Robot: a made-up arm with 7 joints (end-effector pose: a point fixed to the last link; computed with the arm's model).
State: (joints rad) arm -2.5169 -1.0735 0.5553 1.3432 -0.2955 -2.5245 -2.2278
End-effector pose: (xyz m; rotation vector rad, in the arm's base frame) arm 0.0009 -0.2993 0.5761 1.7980 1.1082 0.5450
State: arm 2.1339 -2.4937 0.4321 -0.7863 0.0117 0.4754 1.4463
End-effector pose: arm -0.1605 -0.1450 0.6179 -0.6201 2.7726 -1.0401
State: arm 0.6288 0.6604 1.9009 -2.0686 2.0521 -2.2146 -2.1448
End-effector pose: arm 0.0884 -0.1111 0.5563 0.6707 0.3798 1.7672
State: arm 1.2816 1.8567 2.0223 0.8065 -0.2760 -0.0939 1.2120
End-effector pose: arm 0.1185 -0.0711 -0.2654 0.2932 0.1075 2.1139
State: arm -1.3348 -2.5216 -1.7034 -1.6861 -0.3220 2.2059 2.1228
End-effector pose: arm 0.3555 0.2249 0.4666 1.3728 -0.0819 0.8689
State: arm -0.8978 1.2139 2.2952 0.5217 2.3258 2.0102 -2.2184
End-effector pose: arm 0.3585 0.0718 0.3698 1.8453 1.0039 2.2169
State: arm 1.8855 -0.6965 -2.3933 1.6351 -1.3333 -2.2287 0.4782
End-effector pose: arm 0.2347 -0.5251 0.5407 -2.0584 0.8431 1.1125
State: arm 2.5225 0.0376 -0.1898 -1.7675 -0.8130 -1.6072 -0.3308
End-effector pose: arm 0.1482 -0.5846 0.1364 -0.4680 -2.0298 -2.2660
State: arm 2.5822 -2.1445 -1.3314 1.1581 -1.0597 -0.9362 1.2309
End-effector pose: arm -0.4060 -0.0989 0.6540 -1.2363 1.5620 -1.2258
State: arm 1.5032 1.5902 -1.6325 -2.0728 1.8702 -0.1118 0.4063
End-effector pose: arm -0.1120 -0.3031 0.3944 -1.2568 -2.8391 0.1892
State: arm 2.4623 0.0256 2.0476 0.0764 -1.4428 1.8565 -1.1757
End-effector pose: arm 0.1442 -0.7531 0.1922 0.5265 -0.3834 -2.3375
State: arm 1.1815 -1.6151 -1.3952 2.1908 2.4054 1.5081 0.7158
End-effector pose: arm 0.2135 -0.3941 0.0395 0.1049 0.9784 0.7361
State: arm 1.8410 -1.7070 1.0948 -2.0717 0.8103 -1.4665 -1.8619
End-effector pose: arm 0.1126 -0.4154 0.1232 -1.9127 -1.4827 1.9242
